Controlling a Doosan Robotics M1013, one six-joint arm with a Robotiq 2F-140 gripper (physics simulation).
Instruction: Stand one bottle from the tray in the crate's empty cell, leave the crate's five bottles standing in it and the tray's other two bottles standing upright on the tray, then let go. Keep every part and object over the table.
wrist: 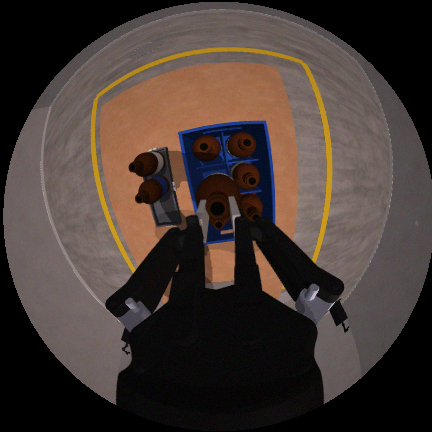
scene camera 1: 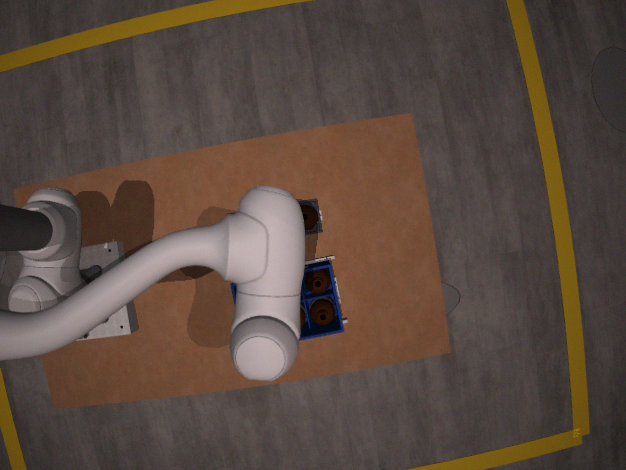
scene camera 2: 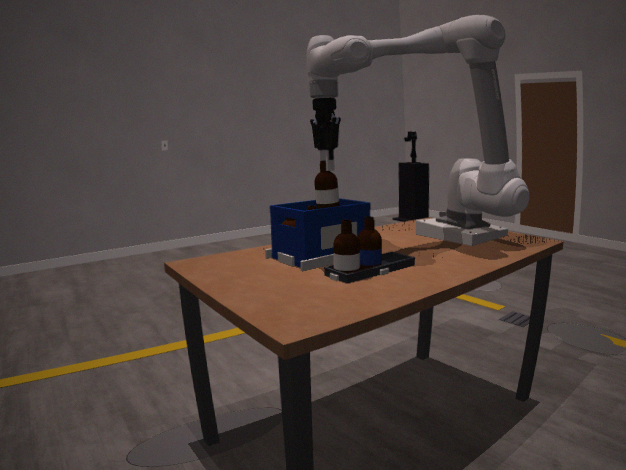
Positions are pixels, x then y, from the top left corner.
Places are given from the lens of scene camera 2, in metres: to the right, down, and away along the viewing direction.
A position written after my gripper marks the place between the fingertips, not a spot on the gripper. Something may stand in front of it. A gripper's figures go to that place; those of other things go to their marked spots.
my gripper point(scene camera 2: 326, 170): 0.04, -0.21, 1.42
blue-labelled bottle point(scene camera 2: 370, 239): 0.16, 0.01, 1.26
brown bottle point(scene camera 2: 326, 185): 0.04, -0.15, 1.39
